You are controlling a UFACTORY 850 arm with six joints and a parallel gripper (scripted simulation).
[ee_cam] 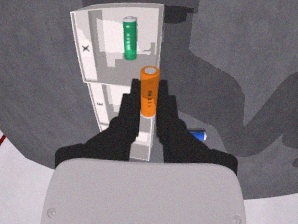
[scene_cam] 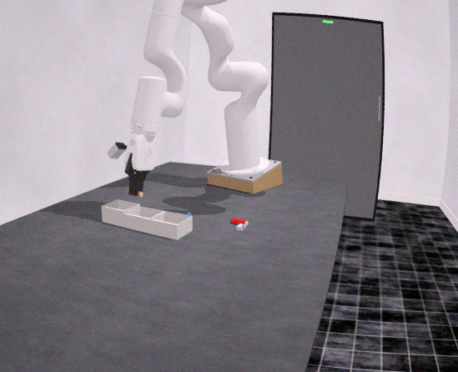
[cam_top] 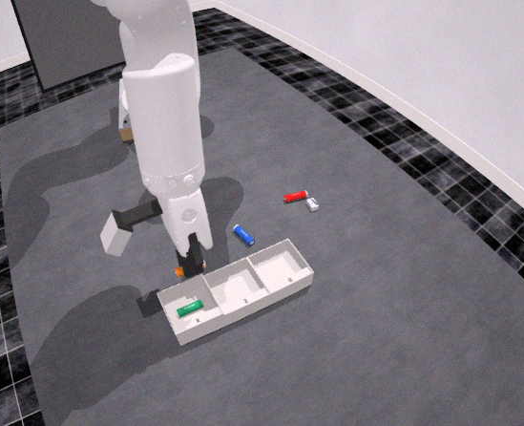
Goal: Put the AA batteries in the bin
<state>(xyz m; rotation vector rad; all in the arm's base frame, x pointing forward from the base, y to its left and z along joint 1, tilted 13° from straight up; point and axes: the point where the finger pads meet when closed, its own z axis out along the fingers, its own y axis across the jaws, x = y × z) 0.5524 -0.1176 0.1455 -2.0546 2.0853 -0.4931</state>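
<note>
Right now my hand is 3 cm short of the green AA battery, 3 cm to the left of it and 8 cm above it. Round my hand: blue battery 7 cm behind, 13 cm to the left, 8 cm below; orange AA battery 2 cm below; white three-compartment tray 4 cm ahead, 6 cm to the left, 7 cm below.
</note>
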